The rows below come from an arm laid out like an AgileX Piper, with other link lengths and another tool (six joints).
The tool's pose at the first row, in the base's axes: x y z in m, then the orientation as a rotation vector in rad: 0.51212 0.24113 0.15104 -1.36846 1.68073 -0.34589
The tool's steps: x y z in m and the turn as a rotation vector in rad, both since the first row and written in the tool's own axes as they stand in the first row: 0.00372 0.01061 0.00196 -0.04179 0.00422 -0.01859; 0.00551 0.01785 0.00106 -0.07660 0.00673 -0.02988; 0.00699 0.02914 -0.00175 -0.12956 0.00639 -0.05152; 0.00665 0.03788 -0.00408 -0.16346 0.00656 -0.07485; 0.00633 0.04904 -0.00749 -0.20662 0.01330 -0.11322
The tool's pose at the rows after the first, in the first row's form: 0.50709 0.24212 0.14084 -1.41567 1.68812 -0.32614; 0.50190 0.24274 0.13545 -1.45126 1.69572 -0.30622; 0.49267 0.24444 0.12842 -1.50914 1.70016 -0.27486; 0.48535 0.24702 0.12376 -1.55464 1.69646 -0.26022; 0.47568 0.25008 0.11798 -1.62074 1.69044 -0.25108
